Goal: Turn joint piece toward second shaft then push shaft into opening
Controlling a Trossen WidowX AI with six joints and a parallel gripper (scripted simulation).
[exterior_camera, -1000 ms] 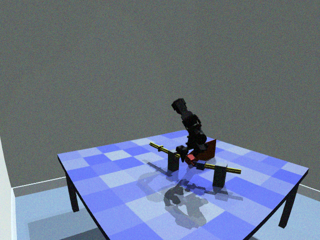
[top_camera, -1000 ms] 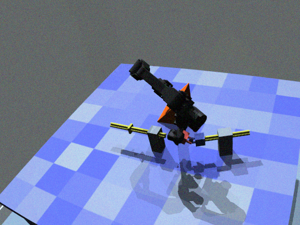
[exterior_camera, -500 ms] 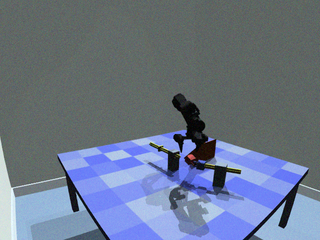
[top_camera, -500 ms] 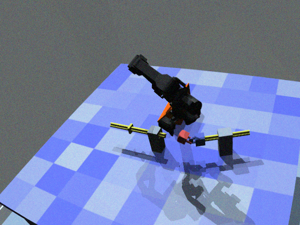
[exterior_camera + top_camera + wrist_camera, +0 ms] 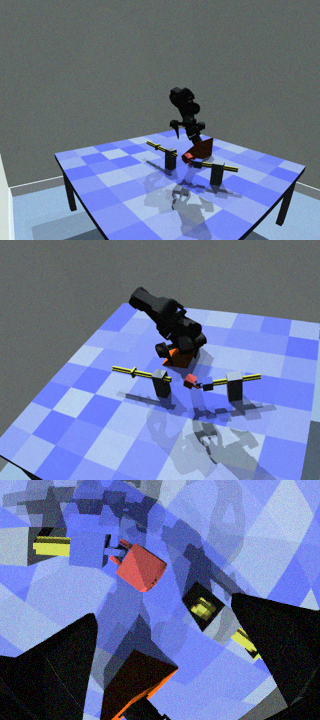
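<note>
Right now my gripper tip is 20 mm to the right of the red square joint piece and 110 mm above it.
</note>
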